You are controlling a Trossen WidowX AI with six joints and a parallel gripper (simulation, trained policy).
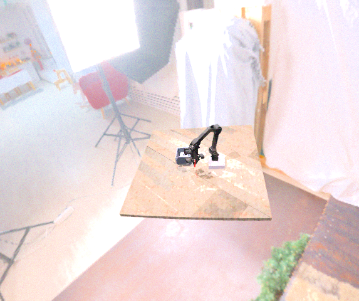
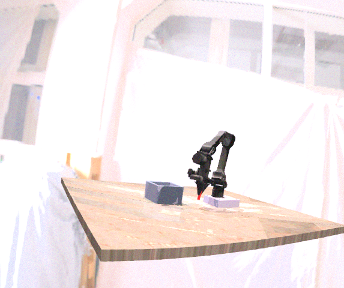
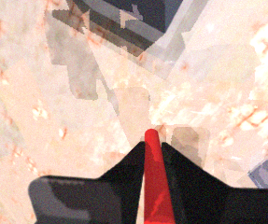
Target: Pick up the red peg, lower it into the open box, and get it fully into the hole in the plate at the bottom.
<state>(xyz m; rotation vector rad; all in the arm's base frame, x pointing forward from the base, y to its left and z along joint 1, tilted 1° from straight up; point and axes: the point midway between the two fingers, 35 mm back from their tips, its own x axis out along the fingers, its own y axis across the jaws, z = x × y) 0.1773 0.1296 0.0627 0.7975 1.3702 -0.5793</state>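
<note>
My gripper tip is 15 cm to the left of the plate, 15 cm short of it and 2 cm above it. From my gripper tip the other things lie so: blue-grey box (15 cm to the right, 15 cm ahead, 4 cm below); red peg (2 cm above).
</note>
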